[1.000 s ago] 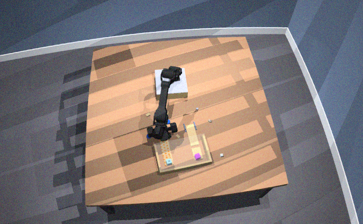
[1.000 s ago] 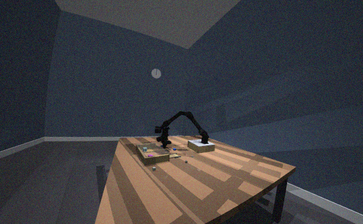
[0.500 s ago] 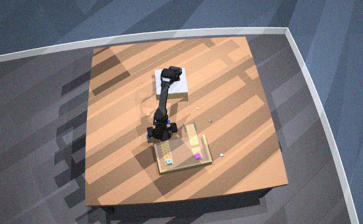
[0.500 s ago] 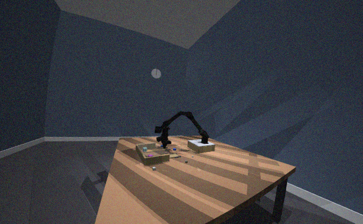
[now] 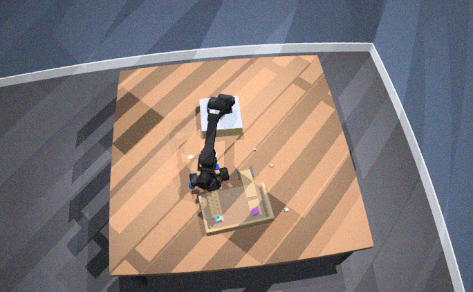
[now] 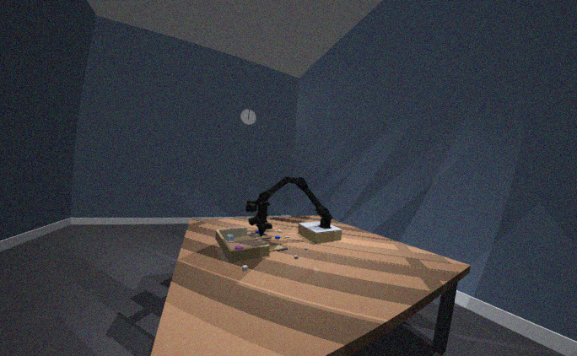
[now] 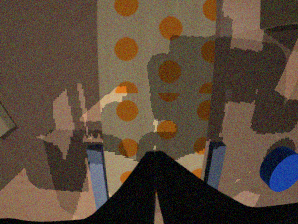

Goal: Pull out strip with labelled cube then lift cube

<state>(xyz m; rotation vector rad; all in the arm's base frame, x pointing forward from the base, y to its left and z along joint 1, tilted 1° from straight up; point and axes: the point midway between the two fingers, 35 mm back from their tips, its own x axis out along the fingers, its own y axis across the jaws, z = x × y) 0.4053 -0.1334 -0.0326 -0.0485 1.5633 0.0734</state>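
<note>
The cyan labelled cube lies 19 cm ahead of my gripper tip, 2 cm to the left of it and 2 cm above it. Round my gripper tip: tan piece: 2 cm ahead, 10 cm to the left.
</note>
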